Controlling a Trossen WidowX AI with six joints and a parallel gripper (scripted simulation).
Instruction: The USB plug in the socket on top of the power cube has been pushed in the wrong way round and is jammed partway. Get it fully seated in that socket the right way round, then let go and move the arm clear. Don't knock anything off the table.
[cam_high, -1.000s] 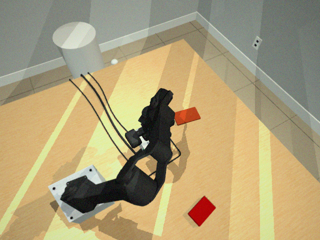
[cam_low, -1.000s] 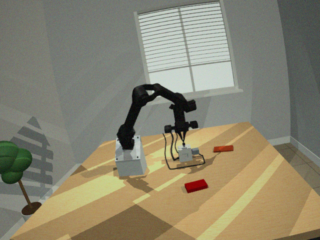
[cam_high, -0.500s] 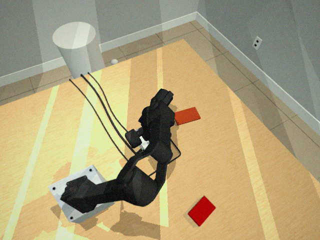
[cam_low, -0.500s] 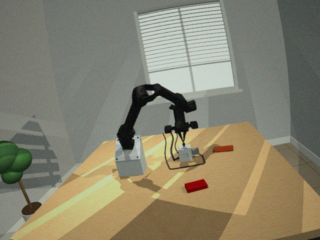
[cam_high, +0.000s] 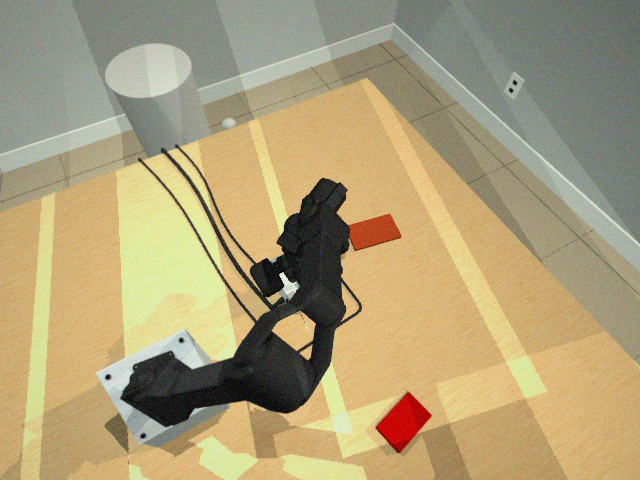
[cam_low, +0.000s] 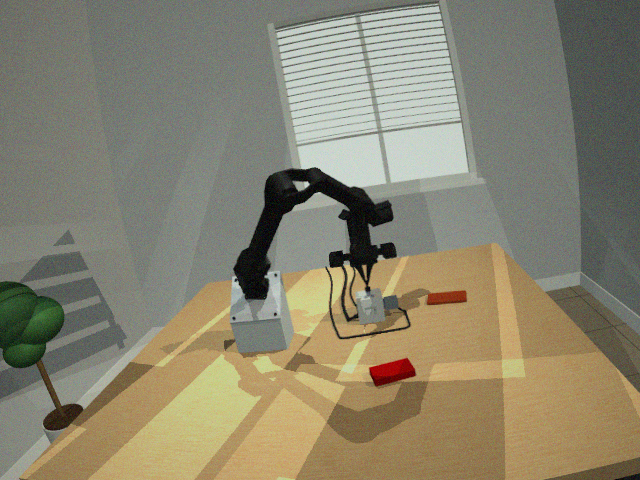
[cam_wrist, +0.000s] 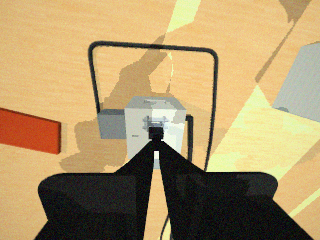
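My gripper tip is now 2 cm above the black USB plug. Round my gripper tip: orange flat block 23 cm ahead, 9 cm to the left, 11 cm below; then red block 8 cm ahead, 32 cm to the right, 11 cm below.
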